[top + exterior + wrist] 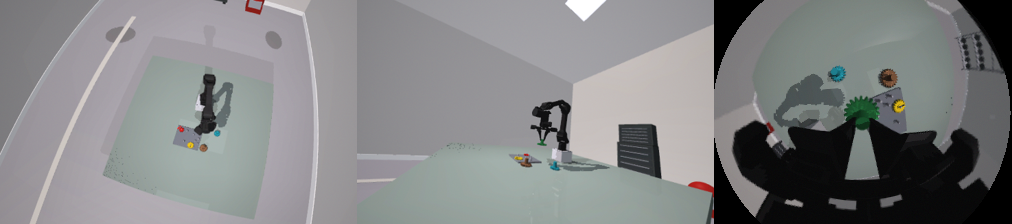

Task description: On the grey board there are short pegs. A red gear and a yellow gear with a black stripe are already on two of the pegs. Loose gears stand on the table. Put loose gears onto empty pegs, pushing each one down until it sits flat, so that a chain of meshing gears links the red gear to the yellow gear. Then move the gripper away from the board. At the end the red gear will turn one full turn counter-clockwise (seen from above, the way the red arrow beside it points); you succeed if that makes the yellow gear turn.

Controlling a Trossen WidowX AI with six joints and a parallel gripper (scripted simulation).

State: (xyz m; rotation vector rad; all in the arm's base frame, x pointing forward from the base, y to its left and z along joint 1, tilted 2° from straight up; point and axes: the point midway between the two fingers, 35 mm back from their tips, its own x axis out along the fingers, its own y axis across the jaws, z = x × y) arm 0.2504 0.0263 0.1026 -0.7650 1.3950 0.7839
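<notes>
Now: gripper tip 18 cm to the left of the red gear and 13 cm above it. From my gripper tip the other things lie so: brown gear: 12 cm ahead, 2 cm to the left, 13 cm below; green gear: 1 cm below; teal gear: 2 cm behind, 12 cm to the left, 13 cm below.
</notes>
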